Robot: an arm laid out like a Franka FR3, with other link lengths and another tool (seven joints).
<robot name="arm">
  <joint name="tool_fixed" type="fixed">
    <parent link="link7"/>
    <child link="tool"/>
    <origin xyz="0.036 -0.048 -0.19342" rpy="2.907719 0 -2.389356"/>
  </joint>
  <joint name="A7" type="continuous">
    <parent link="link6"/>
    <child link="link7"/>
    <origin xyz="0.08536 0 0"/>
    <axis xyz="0 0 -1"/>
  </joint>
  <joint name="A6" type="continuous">
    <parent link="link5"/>
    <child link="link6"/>
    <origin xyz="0 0 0"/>
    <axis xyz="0 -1 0"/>
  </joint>
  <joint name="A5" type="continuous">
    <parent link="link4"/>
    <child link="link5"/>
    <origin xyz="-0.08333 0 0.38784"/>
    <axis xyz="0 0 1"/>
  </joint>
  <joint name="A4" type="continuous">
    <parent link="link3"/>
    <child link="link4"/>
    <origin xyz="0.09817 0 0"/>
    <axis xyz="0 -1 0"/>
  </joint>
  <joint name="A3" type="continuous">
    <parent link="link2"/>
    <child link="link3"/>
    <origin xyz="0 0 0.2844"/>
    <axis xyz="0 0 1"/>
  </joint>
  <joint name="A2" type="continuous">
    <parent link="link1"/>
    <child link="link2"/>
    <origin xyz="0 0 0"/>
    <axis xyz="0 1 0"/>
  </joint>
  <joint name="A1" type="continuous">
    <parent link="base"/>
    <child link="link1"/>
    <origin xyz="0 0 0.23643"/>
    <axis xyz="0 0 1"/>
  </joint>
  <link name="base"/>
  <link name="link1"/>
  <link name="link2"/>
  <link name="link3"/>
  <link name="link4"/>
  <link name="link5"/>
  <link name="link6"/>
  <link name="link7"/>
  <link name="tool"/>
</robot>
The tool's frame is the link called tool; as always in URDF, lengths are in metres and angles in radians. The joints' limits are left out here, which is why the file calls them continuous.
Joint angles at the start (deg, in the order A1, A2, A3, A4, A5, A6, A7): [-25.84 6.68 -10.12 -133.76 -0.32 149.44 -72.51]
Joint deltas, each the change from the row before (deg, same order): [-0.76 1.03 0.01 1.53 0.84 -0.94 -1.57]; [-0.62 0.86 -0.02 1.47 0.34 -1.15 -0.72]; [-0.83 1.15 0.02 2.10 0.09 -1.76 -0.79]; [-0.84 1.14 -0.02 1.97 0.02 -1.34 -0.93]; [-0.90 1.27 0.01 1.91 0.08 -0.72 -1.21]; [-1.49 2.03 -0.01 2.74 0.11 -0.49 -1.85]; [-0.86 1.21 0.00 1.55 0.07 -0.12 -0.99]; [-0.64 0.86 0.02 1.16 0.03 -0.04 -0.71]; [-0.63 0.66 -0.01 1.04 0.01 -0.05 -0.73]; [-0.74 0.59 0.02 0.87 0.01 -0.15 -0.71]
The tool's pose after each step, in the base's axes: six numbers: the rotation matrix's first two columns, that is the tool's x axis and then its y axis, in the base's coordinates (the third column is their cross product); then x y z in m. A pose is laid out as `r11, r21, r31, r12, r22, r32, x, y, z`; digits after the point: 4 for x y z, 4 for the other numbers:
-0.1742, -0.9811, 0.0847, -0.9774, 0.1828, 0.1062, 0.5066, -0.3542, 0.0926
-0.1765, -0.9810, 0.0809, -0.9760, 0.1851, 0.1147, 0.5068, -0.3624, 0.0924
-0.1766, -0.9812, 0.0779, -0.9741, 0.1855, 0.1290, 0.5072, -0.3730, 0.0926
-0.1744, -0.9816, 0.0781, -0.9731, 0.1839, 0.1391, 0.5073, -0.3840, 0.0930
-0.1688, -0.9822, 0.0818, -0.9734, 0.1792, 0.1429, 0.5079, -0.3958, 0.0931
-0.1625, -0.9825, 0.0909, -0.9741, 0.1744, 0.1442, 0.5074, -0.4154, 0.0922
-0.1601, -0.9823, 0.0969, -0.9744, 0.1730, 0.1437, 0.5069, -0.4268, 0.0913
-0.1582, -0.9821, 0.1023, -0.9748, 0.1718, 0.1420, 0.5067, -0.4353, 0.0913
-0.1562, -0.9818, 0.1083, -0.9754, 0.1706, 0.1394, 0.5060, -0.4436, 0.0924
-0.1559, -0.9814, 0.1120, -0.9754, 0.1708, 0.1395, 0.5035, -0.4519, 0.0926

